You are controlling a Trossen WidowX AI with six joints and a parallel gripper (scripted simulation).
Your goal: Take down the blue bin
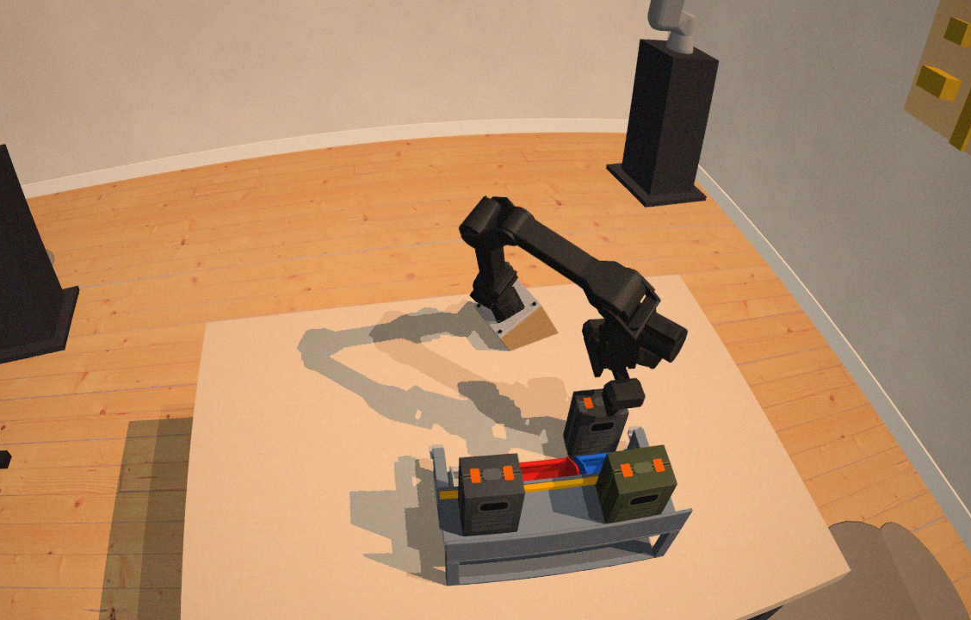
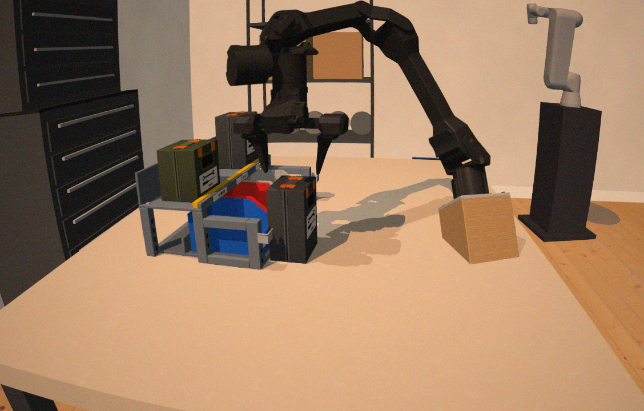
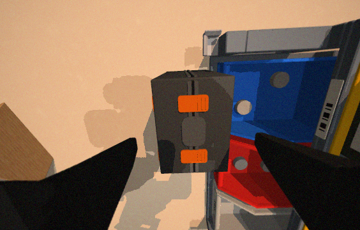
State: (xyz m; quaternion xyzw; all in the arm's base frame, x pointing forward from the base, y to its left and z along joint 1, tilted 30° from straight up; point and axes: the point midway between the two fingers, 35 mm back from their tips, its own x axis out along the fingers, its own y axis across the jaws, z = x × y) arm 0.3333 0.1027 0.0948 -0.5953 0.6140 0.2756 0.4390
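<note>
The blue open bin is 140 mm below my hand, 110 mm ahead of it and 20 mm to the right of it. Round my hand: red bin (140 mm below, 130 mm to the right, 90 mm ahead); then yellow rail (140 mm to the right, 120 mm ahead, 70 mm below); then green case (190 mm ahead, 40 mm to the right, 30 mm below).
</note>
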